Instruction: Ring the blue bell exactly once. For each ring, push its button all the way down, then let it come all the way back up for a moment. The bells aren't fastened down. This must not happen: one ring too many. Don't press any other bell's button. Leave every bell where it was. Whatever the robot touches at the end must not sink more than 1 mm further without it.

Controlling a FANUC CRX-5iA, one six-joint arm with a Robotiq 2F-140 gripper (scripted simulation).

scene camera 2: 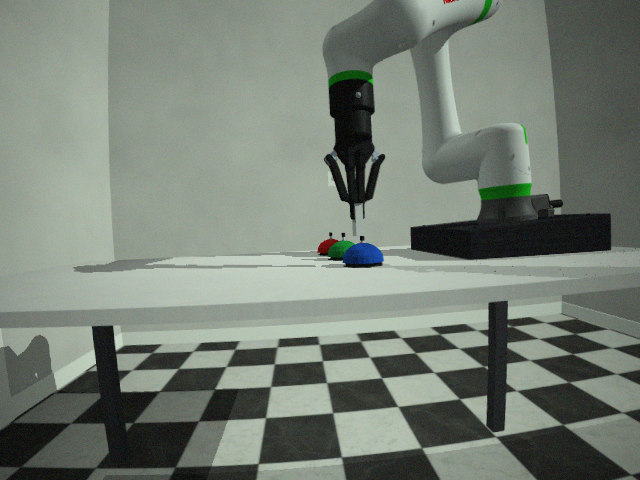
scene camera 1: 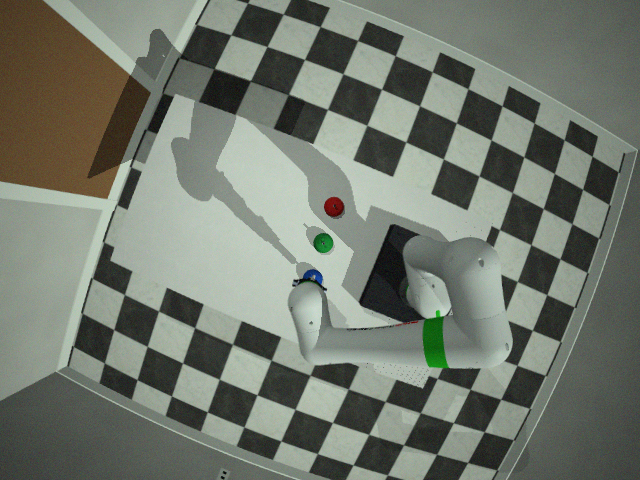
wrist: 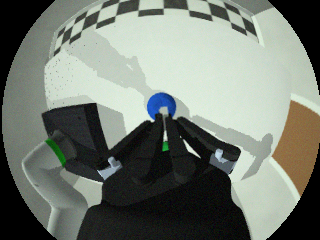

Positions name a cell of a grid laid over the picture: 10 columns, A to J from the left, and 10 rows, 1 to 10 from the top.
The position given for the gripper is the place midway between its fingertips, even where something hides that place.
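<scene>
You'd see the gripper (scene camera 2: F5) (wrist: F5) from both the scene camera and the wrist. There's a blue bell (scene camera 2: F6) as well.
</scene>
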